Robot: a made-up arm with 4 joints.
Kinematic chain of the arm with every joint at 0, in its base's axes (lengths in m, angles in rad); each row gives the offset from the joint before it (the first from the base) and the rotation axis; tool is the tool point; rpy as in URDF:
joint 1: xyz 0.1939 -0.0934 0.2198 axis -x
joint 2: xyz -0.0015 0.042 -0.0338 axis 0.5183 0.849 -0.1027
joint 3: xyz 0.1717 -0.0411 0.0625 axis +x
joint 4: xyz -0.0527 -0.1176 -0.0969 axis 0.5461 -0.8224 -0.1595
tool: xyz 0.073 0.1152 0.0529 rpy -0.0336 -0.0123 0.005
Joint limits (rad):
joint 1: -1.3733..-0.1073
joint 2: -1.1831..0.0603
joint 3: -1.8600..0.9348
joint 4: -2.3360..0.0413
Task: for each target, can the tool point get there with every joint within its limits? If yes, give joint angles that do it. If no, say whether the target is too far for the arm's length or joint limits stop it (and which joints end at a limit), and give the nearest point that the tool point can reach.
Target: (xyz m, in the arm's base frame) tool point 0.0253 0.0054 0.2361
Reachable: no: joint limits stop it (at a limit: joint 1, joint 2, joint 4) | nearest point 0.2127 0.1004 0.2392 | short by 0.210 m
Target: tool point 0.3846 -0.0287 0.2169
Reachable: yes | joints -0.2664 -0.3197 0.4373 -0.5335
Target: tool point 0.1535 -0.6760 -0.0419
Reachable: no: too far | nearest point 0.1802 -0.3249 0.1314 | short by 0.392 m
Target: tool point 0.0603 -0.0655 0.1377
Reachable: no: joint limits stop it (at a limit: joint 2, joint 4) | nearest point 0.2120 -0.0310 0.0361 | short by 0.186 m
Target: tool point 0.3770 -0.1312 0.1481
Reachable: yes | joints -0.4391 -0.4058 -0.3717 -1.0404
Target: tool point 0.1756 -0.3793 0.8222
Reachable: no: too far | nearest point 0.1675 -0.2084 0.4392 | short by 0.419 m
